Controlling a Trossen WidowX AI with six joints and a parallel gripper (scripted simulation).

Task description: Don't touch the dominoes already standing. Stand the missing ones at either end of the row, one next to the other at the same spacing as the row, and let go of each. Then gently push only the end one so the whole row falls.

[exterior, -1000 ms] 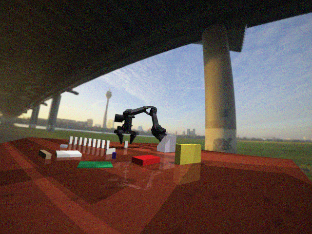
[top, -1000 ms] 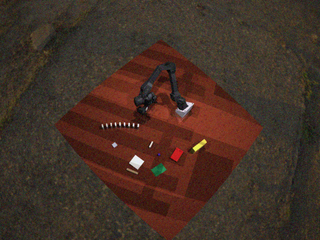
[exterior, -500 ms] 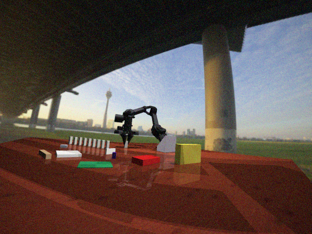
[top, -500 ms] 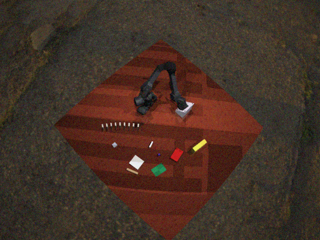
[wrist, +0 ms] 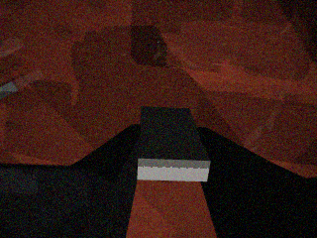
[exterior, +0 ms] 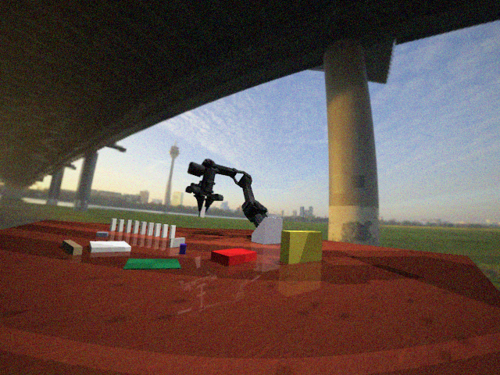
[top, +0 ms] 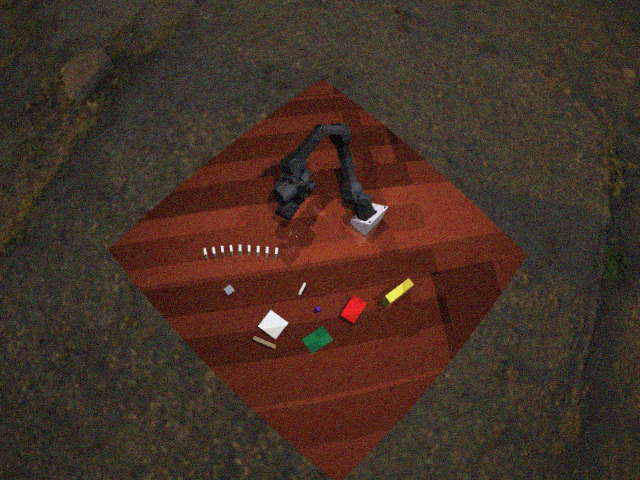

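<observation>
Right now the purple piece is 340 mm to the left of my gripper tip, 140 mm ahead of it and 100 mm below it. Also, from my gripper tip: white slab 310 mm ahead, 290 mm to the left, 110 mm below; then red block 420 mm to the left, 100 mm below, 40 mm ahead; then grey cube 360 mm ahead, 110 mm below, 90 mm to the left.
</observation>
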